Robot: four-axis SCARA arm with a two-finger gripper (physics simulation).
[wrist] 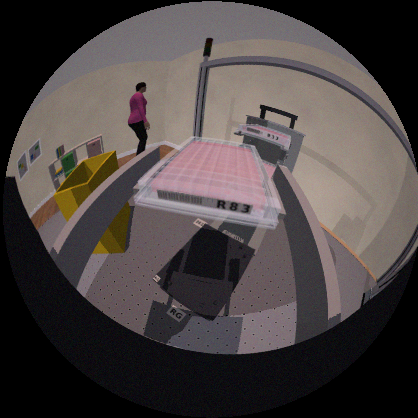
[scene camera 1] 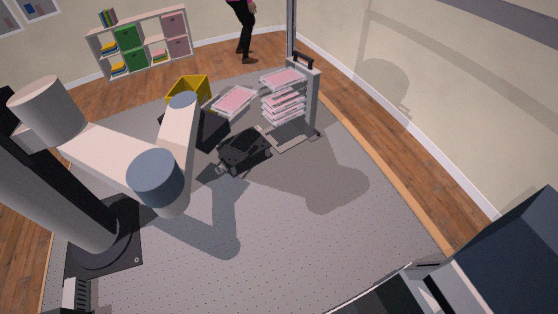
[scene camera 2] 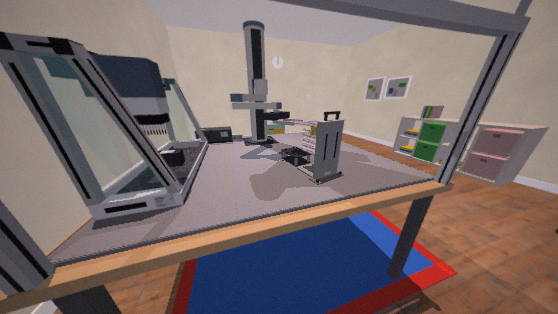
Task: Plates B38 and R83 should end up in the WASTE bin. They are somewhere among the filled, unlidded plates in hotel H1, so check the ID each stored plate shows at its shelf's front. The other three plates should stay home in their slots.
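Pixels of known places: gripper, fingertip midpoint: (wrist: 215, 161) (scene camera 1: 233, 100) (scene camera 2: 298, 122); arm's base at its link origin: (scene camera 1: 104, 235) (scene camera 2: 259, 141).
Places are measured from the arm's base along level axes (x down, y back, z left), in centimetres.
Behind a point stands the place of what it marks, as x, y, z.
The unlidded plate R83 (wrist: 210, 175) @(-25.8, -54.3, 11.9) (scene camera 1: 234, 101) @(-25.8, -57.0, 12.7), filled pink, is level between the fingers of my gripper (wrist: 215, 161) @(-25.4, -56.9, 13.9) (scene camera 1: 230, 105) @(-25.4, -56.9, 13.9), its ID facing the wrist camera. My gripper is shut on it, raised above the table and apart from hotel H1 (scene camera 1: 312, 100) @(-19.3, -82.6, 11.7) (scene camera 2: 328, 150) @(-15.9, -83.7, 17.8) (wrist: 297, 150) @(-25.1, -82.0, 11.9). Plate B33 (wrist: 266, 132) @(-27.7, -68.3, 14.9) (scene camera 1: 283, 78) @(-27.8, -73.7, 15.5) sits on the hotel's top shelf. Several pink plates (scene camera 1: 283, 106) @(-19.2, -72.3, 12.4) are stacked lower in it; their IDs are hidden or too small to read. The yellow bin (scene camera 1: 202, 87) @(-19.1, -49.4, 37.8) (wrist: 65, 200) @(-19.2, -37.9, 33.2) stands left of the hotel; its label is not readable.
A black stand (scene camera 1: 245, 150) @(-7.3, -57.4, 10.0) (scene camera 2: 295, 154) @(-7.3, -62.3, 10.5) (wrist: 200, 270) @(-7.3, -55.5, 13.0) sits on the table in front of the hotel, near an RG label (wrist: 176, 313) @(-1.3, -46.9, 10.3). A large framed machine (scene camera 2: 130, 75) @(-45.2, -77.8, -51.8) stands at the table's other end. A person (scene camera 1: 245, 25) (wrist: 138, 115) is beyond the table, near a shelf unit.
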